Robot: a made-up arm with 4 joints.
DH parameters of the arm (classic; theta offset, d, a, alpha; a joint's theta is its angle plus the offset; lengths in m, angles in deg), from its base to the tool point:
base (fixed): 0 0.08 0 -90
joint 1: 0 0.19 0.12 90
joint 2: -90 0.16 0.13 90
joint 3: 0 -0.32 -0.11 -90
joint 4: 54.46 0 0.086 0
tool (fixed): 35.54 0.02 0 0
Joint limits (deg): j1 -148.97..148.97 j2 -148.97..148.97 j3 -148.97..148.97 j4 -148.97..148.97
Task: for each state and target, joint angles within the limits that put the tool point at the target. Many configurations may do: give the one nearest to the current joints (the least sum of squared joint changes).
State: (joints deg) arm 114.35 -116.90 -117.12 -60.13
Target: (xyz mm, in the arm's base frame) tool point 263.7 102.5 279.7
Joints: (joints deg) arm 108.49 -143.40 -114.42 -20.77
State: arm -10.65 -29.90 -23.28 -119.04
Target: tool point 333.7 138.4 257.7
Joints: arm -5.45 -7.91 17.99 -144.19
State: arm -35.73 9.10 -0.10 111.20
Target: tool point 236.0 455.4 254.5
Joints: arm -17.29 49.12 24.85 136.56
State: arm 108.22 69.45 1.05 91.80
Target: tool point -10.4 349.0 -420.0
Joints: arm 113.36 18.12 -2.84 85.28
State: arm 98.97 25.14 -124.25 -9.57
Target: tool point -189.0 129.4 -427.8
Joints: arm 129.24 16.04 -127.76 -26.14
